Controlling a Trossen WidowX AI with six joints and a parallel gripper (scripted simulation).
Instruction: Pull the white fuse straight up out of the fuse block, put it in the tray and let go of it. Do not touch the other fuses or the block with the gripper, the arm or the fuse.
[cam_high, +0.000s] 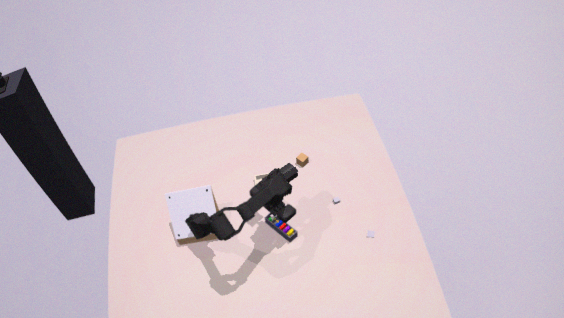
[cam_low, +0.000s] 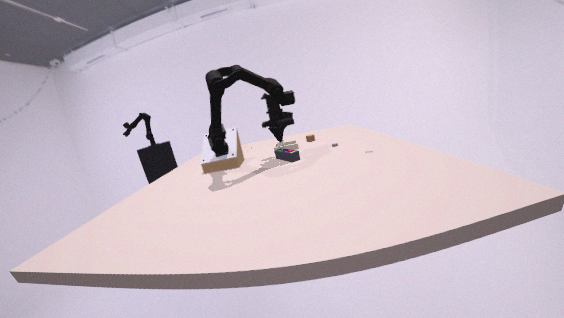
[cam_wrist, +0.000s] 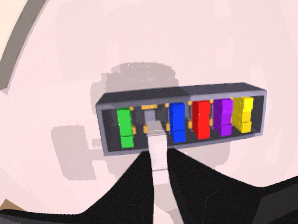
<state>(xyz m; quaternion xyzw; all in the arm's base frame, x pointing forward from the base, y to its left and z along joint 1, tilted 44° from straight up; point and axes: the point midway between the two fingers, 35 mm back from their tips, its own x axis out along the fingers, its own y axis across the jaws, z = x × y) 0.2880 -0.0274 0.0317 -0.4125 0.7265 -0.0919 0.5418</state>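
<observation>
My gripper tip is now 30 mm short of the tray, 190 mm to the right of it and 80 mm above it. The rest, counted from my gripper tip: white fuse (10 mm below).
</observation>
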